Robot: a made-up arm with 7 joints. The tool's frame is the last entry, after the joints. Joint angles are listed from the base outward. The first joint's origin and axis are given. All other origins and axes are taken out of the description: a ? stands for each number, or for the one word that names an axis. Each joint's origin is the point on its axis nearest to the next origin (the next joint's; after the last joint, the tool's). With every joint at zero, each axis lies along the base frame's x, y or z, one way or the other. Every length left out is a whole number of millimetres.
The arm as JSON. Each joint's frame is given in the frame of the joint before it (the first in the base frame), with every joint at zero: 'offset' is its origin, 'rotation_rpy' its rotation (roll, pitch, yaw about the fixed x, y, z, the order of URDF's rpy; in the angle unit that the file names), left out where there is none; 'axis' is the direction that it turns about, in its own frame. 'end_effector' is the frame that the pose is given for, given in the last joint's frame.
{
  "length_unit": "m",
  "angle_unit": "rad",
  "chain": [
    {
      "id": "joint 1",
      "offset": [
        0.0,
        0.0,
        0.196
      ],
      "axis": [
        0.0,
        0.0,
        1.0
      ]
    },
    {
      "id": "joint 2",
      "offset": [
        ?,
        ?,
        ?
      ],
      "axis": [
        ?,
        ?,
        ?
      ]
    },
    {
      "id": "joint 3",
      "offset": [
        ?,
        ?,
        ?
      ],
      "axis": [
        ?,
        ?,
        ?
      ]
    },
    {
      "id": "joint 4",
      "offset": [
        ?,
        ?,
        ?
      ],
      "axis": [
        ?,
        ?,
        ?
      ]
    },
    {
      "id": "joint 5",
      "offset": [
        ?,
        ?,
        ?
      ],
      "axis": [
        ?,
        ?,
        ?
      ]
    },
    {
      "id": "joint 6",
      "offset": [
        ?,
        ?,
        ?
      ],
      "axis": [
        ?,
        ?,
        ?
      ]
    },
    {
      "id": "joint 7",
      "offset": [
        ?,
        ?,
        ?
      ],
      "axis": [
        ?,
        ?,
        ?
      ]
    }
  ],
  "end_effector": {
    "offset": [
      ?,
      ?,
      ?
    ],
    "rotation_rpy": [
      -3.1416,
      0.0,
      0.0
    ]
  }
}
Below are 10 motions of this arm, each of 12 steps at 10 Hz.
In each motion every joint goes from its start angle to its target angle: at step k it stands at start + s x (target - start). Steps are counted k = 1, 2, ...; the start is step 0. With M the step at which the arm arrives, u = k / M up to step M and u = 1 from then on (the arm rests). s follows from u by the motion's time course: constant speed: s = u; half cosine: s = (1 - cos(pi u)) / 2; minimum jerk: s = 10 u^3 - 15 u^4 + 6 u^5.
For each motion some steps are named. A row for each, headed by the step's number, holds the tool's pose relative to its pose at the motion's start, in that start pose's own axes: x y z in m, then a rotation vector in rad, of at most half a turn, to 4 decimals.
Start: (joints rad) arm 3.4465 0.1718 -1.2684 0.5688 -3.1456 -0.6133 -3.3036
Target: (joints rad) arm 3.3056 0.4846 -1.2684 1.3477 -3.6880 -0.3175 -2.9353
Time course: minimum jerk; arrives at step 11
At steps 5, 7, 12:
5: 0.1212 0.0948 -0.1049 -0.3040 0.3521 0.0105
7: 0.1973 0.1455 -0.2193 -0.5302 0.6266 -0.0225
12: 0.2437 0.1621 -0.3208 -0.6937 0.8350 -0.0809

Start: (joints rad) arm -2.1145 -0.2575 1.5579 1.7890 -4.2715 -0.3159 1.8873
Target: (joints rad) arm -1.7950 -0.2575 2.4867 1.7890 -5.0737 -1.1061 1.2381
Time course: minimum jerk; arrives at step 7
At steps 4, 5, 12:
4: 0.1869 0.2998 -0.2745 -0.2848 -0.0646 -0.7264
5: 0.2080 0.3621 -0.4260 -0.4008 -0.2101 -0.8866
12: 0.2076 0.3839 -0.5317 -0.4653 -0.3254 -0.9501

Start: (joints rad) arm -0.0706 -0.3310 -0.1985 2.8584 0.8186 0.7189 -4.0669
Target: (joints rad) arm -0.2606 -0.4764 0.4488 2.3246 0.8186 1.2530 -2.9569
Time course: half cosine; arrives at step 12
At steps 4, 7, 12:
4: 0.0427 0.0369 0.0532 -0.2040 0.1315 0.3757
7: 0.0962 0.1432 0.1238 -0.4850 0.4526 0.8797
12: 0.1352 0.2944 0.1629 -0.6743 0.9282 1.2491

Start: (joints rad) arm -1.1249 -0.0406 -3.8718 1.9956 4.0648 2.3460 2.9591
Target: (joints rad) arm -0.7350 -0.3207 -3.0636 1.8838 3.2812 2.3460 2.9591
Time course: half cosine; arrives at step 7
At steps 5, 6, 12:
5: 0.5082 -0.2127 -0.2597 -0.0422 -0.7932 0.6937
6: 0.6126 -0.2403 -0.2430 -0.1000 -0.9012 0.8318
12: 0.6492 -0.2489 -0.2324 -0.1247 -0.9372 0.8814

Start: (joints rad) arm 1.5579 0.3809 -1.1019 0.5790 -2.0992 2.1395 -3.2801
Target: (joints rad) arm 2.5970 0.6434 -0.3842 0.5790 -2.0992 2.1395 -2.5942
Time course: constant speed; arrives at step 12
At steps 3, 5, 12:
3: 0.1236 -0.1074 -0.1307 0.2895 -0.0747 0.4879
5: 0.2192 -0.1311 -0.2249 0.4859 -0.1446 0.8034
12: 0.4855 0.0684 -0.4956 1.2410 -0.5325 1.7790

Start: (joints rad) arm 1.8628 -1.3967 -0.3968 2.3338 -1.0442 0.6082 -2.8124
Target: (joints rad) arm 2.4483 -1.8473 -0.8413 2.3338 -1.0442 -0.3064 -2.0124
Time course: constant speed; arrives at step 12
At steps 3, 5, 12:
3: 0.0645 -0.1412 0.0431 0.0415 -0.1085 0.3185
5: 0.1287 -0.2296 0.0645 0.0728 -0.1783 0.5130
12: 0.4532 -0.4668 0.0626 0.1793 -0.4094 1.0656

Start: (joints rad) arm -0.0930 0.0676 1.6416 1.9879 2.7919 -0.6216 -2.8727
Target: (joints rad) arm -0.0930 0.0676 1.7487 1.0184 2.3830 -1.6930 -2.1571
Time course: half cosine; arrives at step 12
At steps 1, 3, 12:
1: -0.0090 -0.0010 0.0037 -0.0069 -0.0325 0.0029
3: -0.0774 -0.0080 0.0250 -0.0745 -0.2736 0.0195
12: -0.4341 -0.0360 -0.0291 -1.1073 -1.3314 -0.2811

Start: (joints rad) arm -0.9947 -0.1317 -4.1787 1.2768 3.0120 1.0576 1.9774
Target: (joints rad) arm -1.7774 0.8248 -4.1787 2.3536 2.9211 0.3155 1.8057
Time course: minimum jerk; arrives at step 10
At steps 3, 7, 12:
3: -0.0917 0.1693 0.0612 -0.1776 -0.1356 -0.0575
7: -0.2417 0.9936 -0.3259 -0.9617 -0.7135 -0.4659
12: -0.1455 1.1147 -0.5340 -1.1665 -0.8487 -0.5830

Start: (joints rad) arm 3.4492 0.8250 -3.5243 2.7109 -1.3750 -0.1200 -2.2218
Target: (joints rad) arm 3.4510 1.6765 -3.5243 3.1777 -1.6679 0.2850 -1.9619
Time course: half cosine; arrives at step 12
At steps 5, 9, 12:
5: -0.2490 -0.2316 -0.1303 0.4269 -0.2811 0.0068
9: -0.4723 -0.4391 -0.4995 1.0031 -0.6875 0.0914
12: -0.5060 -0.4683 -0.6407 1.1776 -0.8226 0.1326

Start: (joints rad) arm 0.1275 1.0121 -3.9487 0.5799 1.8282 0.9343 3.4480
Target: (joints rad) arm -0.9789 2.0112 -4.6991 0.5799 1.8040 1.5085 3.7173
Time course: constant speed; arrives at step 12
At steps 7, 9, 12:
7: 0.2842 0.2089 -0.4320 -0.7010 0.6379 -0.3739
9: 0.3673 0.1737 -0.5456 -0.7808 0.8568 -0.5526
12: 0.4694 0.0731 -0.6759 -0.7737 1.1815 -0.8586

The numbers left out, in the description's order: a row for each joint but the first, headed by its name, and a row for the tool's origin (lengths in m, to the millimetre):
joint 2: xyz 0.0 0.0 0.0, axis 0.0 1.0 0.0
joint 3: xyz 0.0 0.0 0.209, axis 0.0 0.0 1.0
joint 4: xyz 0.073 0.0 0.0, axis 0.0 -1.0 0.0
joint 5: xyz 0.12 0.0 -0.531, axis 0.0 0.0 -1.0
joint 6: xyz 0.0 0.0 0.0, axis 0.0 1.0 0.0
joint 7: xyz 0.074 0.0 -0.095, axis 0.0 0.0 -1.0
tool: xyz 0.0 0.0 0.0

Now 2 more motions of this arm.
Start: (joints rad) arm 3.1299 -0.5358 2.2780 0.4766 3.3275 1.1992 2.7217
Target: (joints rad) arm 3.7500 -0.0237 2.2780 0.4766 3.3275 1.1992 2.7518
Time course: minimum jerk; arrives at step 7
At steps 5, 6, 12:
5: 0.3397 -0.1996 -0.0415 0.3396 0.4938 0.3567
6: 0.3839 -0.2223 -0.0707 0.4004 0.5490 0.4136
12: 0.3921 -0.2263 -0.0768 0.4123 0.5591 0.4246

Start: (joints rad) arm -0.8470 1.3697 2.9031 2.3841 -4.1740 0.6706 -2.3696
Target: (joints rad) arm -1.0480 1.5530 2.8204 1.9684 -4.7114 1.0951 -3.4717
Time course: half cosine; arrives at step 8
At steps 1, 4, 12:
1: -0.0014 -0.0040 0.0015 0.0255 -0.0058 -0.0593
4: -0.0232 -0.0546 0.0096 0.3699 0.0048 -0.7404
12: -0.0555 -0.1094 -0.0054 0.7877 0.2119 -1.3602

